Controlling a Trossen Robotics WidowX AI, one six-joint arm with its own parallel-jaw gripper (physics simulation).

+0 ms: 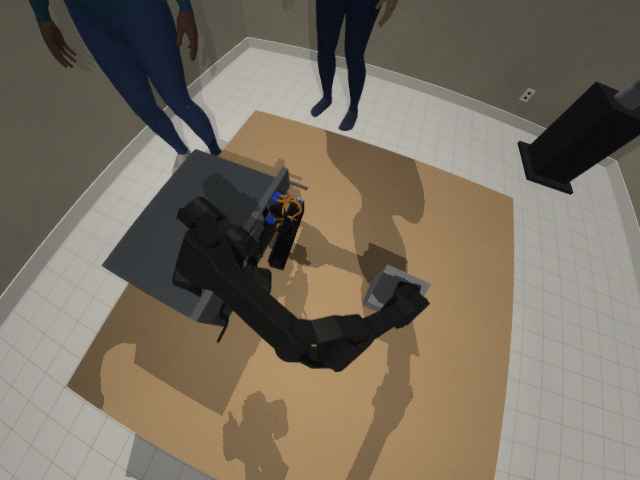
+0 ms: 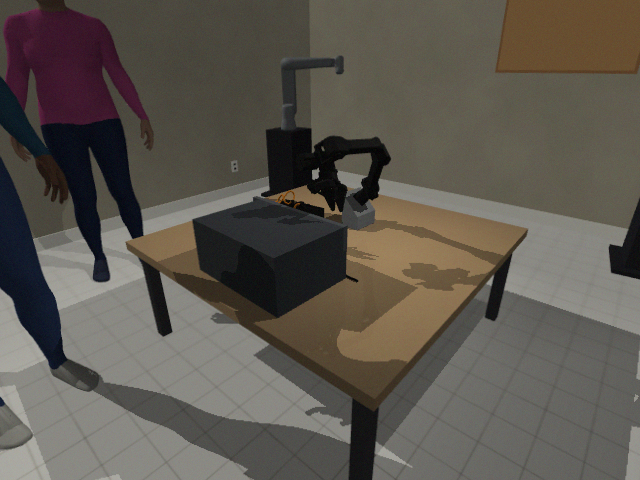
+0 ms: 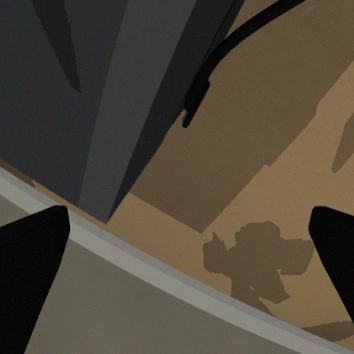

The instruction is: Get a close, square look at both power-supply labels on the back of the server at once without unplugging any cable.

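Pixels of known places: gripper, fingertip midpoint: (image 2: pixel 337 211) (image 3: pixel 192 219); arm's base, link origin: (image 1: pixel 407 292) (image 2: pixel 360 198).
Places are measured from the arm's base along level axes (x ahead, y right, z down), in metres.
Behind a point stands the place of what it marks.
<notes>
The server is a dark grey box (image 1: pixel 149 222) @(y -0.020, x 0.745, z -0.078 m) (image 2: pixel 232 258) @(y 0.034, x 0.782, z -0.004 m) (image 3: pixel 40 145) @(y -0.178, x 0.539, z -0.078 m) on the wooden table (image 1: pixel 465 258) @(y 0.221, x -0.264, z 0.122 m) (image 2: pixel 439 248) @(y -0.418, x 0.074, z 0.122 m). Its cabled face is turned toward the arm's base. Orange cables (image 1: pixel 294 206) (image 2: pixel 287 196) @(y 0.140, x 0.382, z -0.090 m) and blue connectors (image 1: pixel 270 219) @(y 0.109, x 0.436, z -0.018 m) show at that face. A black cable (image 1: pixel 222 330) @(y -0.230, x 0.496, z 0.113 m) (image 2: pixel 351 277) @(y -0.240, x 0.495, z 0.114 m) (image 3: pixel 240 32) @(y -0.117, x 0.468, z 0.013 m) comes out low near one corner. No power-supply label is readable; that face is largely hidden by the arm or turned away. My gripper (image 2: pixel 337 204) @(y -0.152, x 0.453, z -0.101 m) (image 3: pixel 192 219) @(y -0.152, x 0.453, z -0.101 m) is open and empty, with its fingers wide apart, above the table near the server's cabled side.
A black rail-like part (image 1: pixel 285 245) @(y 0.043, x 0.368, z -0.012 m) (image 2: pixel 308 208) @(y 0.021, x 0.388, z -0.059 m) stands off the cabled face. A thin grey bar (image 1: pixel 298 184) @(y 0.241, x 0.388, z -0.038 m) juts out nearby. The arm's base is on a light grey block (image 1: pixel 371 291) @(y -0.007, x 0.091, z 0.049 m) (image 2: pixel 356 219) @(y -0.034, x 0.096, z 0.069 m). People stand near the table. Another robot (image 2: pixel 288 93) stands on a black pedestal behind.
</notes>
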